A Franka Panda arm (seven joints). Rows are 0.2 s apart.
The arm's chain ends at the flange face. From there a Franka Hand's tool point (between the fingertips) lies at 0.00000 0.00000 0.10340 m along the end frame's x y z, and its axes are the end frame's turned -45 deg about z.
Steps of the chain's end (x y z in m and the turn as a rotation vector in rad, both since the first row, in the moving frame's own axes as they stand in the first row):
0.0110, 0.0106, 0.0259, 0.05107, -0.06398, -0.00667
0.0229, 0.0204, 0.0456, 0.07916, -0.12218, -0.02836
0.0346, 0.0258, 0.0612, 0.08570, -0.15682, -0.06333
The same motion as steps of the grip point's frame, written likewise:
-0.0007, 0.0069, 0.0256, 0.08135, -0.00913, -0.00667
-0.0016, 0.0160, 0.0445, 0.14237, -0.03042, -0.02836
0.0005, 0.0252, 0.0596, 0.17149, -0.05029, -0.06333

